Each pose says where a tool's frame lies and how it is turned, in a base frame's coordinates. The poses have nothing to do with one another.
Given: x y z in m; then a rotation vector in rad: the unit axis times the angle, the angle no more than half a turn.
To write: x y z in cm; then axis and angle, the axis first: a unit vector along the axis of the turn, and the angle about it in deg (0 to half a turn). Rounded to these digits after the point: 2 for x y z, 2 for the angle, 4 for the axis.
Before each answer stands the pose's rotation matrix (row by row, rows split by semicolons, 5 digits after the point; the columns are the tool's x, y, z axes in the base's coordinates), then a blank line. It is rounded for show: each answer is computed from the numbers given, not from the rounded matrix.
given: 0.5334 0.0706 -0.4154 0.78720 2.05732 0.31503
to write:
-0.40735 0.41384 0.81413; 0.63849 0.76643 -0.07012; -0.65299 0.49125 -0.57644

53.34 7.06 -41.54 0.3538 0.9246 0.1416 127.49
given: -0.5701 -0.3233 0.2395 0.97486 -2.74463 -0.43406
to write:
-0.76363 -0.58231 -0.27890; -0.63996 0.73990 0.20738; 0.08560 0.33684 -0.93766

-57.01 -32.33 23.95 0.3310 -0.9320 -0.1474 168.72
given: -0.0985 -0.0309 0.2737 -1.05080 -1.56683 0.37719
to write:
0.05566 0.41467 -0.90827; 0.78259 0.54680 0.29760; 0.62004 -0.72737 -0.29409

-9.85 -3.09 27.37 -0.5462 -0.8144 0.1961 110.23
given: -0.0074 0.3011 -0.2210 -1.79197 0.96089 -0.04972
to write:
0.67624 -0.58031 0.45381; -0.62405 -0.12387 0.77151; -0.39150 -0.80492 -0.44590

-0.74 30.11 -22.10 -0.8810 0.4724 -0.0244 116.54
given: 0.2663 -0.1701 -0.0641 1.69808 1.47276 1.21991
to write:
-0.02559 0.43827 0.89848; 0.96436 -0.22594 0.13768; 0.26334 0.86998 -0.41687

26.63 -17.01 -6.41 0.6640 0.5759 0.4770 146.53
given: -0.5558 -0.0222 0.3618 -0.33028 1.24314 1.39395
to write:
-0.28016 -0.84690 0.45196; 0.54556 0.24692 0.80087; -0.78986 0.47094 0.39286

-55.58 -2.22 36.18 -0.1741 0.6554 0.7349 108.67
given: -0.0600 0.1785 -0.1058 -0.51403 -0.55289 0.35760
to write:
0.79553 -0.18341 -0.57748; 0.45147 0.81509 0.36306; 0.40411 -0.54954 0.73123

-6.00 17.85 -10.58 -0.6154 -0.6619 0.4281 47.86
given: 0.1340 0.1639 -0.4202 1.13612 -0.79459 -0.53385
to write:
0.62013 -0.01619 -0.78433; -0.73226 0.34678 -0.58612; 0.28148 0.93781 0.20319

13.40 16.39 -42.02 0.7647 -0.5348 -0.3593 85.12
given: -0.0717 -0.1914 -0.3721 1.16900 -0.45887 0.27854
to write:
0.87473 -0.44104 -0.20083; -0.02537 0.37216 -0.92782; 0.48395 0.81669 0.31435

-7.17 -19.14 -37.21 0.9088 -0.3567 0.2165 73.70
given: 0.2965 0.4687 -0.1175 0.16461 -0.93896 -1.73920
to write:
-0.39127 0.74830 -0.53567; -0.85840 -0.08693 0.50557; 0.33175 0.65764 0.67635

29.65 46.87 -11.75 0.0830 -0.4734 -0.8769 113.64
